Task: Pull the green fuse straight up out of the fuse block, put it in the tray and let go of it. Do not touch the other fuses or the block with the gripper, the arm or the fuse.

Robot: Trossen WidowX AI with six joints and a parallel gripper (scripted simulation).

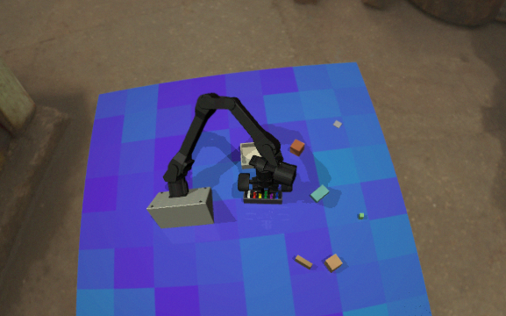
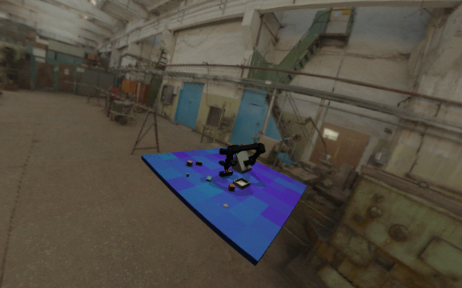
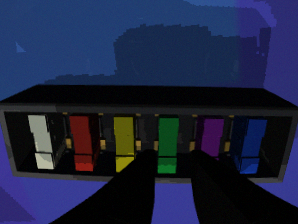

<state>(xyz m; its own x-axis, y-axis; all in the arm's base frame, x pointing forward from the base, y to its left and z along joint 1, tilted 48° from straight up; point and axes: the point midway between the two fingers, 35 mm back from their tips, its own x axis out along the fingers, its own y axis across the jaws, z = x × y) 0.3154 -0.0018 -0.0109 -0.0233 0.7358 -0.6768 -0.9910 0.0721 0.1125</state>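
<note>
Right now the green fuse is 3 cm below my gripper tip. Round my gripper tip: blue fuse (4 cm ahead, 1 cm to the right, 3 cm below); purple fuse (2 cm ahead, 3 cm below); yellow fuse (2 cm behind, 3 cm below).
</note>
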